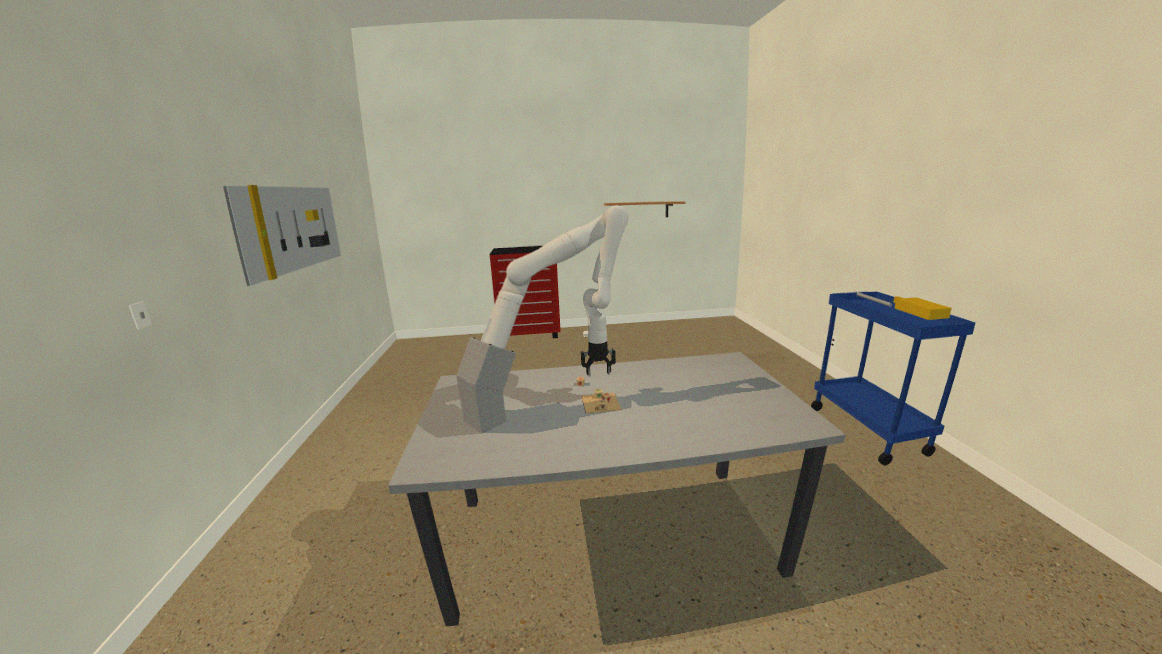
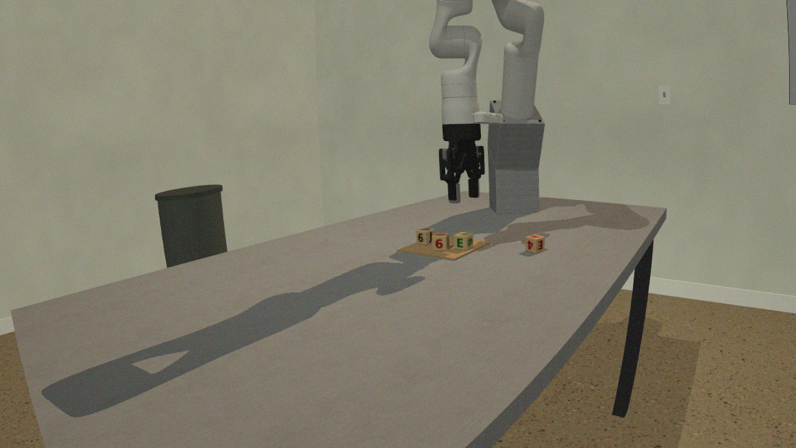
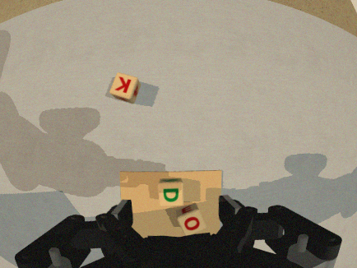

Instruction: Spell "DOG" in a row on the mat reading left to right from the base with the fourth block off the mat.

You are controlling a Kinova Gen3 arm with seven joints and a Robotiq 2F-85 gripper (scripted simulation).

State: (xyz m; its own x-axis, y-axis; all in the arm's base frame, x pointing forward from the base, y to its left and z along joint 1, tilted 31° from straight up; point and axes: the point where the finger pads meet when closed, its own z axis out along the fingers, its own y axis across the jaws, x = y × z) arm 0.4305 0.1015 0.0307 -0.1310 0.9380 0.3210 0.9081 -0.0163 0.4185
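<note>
My gripper is now 90 mm above the O block, 40 mm to the left of it and 30 mm short of it. The rest, counted from my hand: tan mat 110 mm below, 50 mm to the right; then G block 100 mm to the right, 90 mm below, 10 mm ahead; then D block 90 mm below, 10 mm to the right.
</note>
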